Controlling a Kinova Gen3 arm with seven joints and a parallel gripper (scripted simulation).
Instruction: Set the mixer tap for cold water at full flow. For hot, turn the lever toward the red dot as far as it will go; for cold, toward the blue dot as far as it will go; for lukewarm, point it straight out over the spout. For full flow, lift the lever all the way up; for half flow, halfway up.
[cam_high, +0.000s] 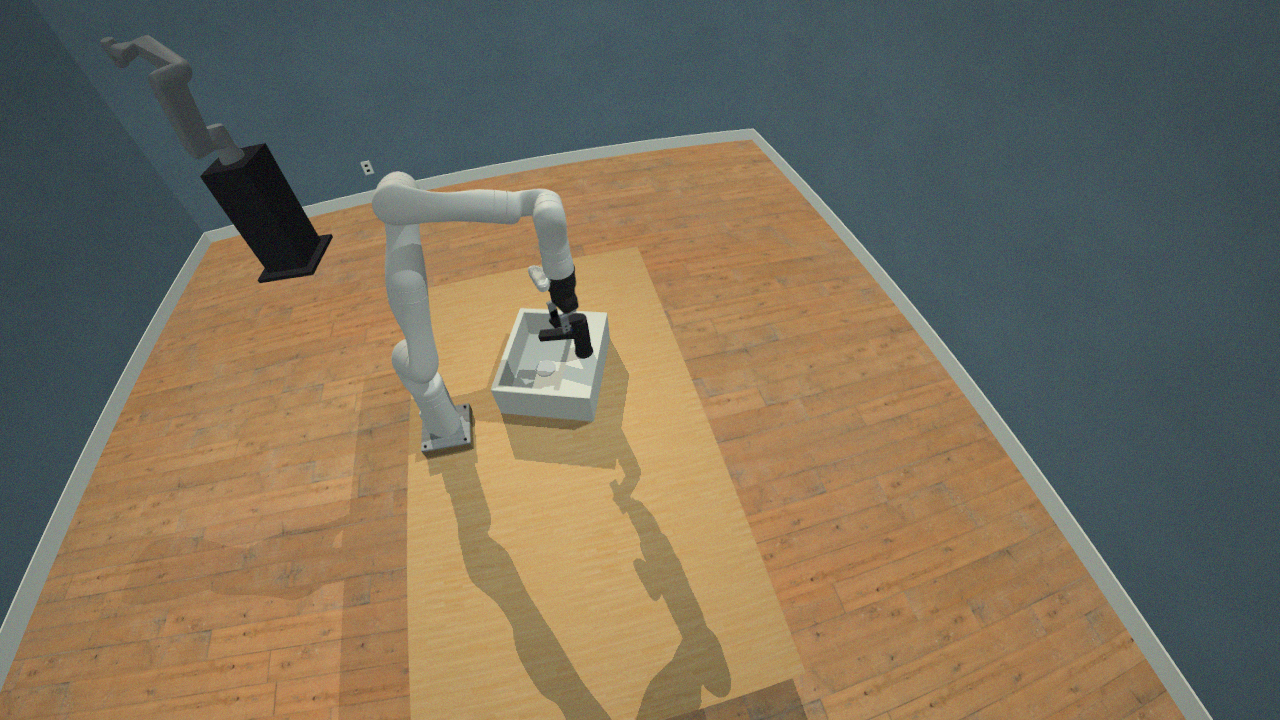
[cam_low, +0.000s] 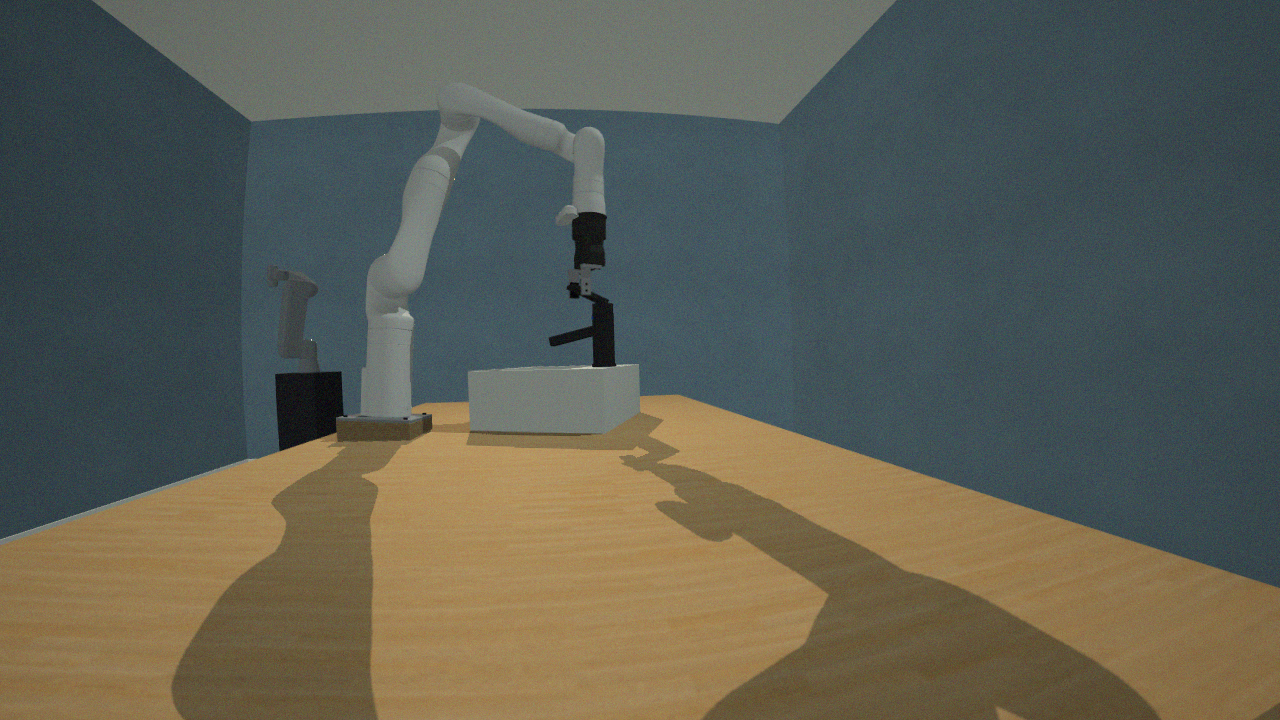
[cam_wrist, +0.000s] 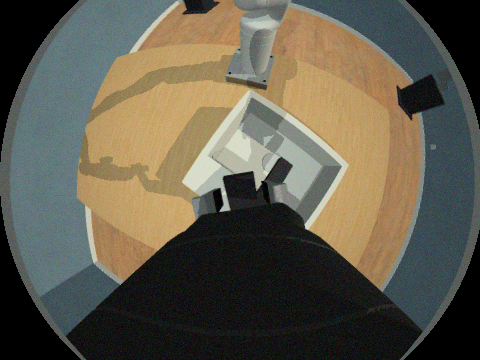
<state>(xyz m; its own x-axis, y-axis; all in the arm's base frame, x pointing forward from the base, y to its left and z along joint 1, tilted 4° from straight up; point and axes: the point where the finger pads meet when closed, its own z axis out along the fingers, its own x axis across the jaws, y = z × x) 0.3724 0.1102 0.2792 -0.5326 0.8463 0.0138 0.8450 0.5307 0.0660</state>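
Now: hand 20 mm short of the lever, 10 mm to the right of it and 10 mm above it. Round my hand: white basin 260 mm below, 70 mm behind, 60 mm to the left.
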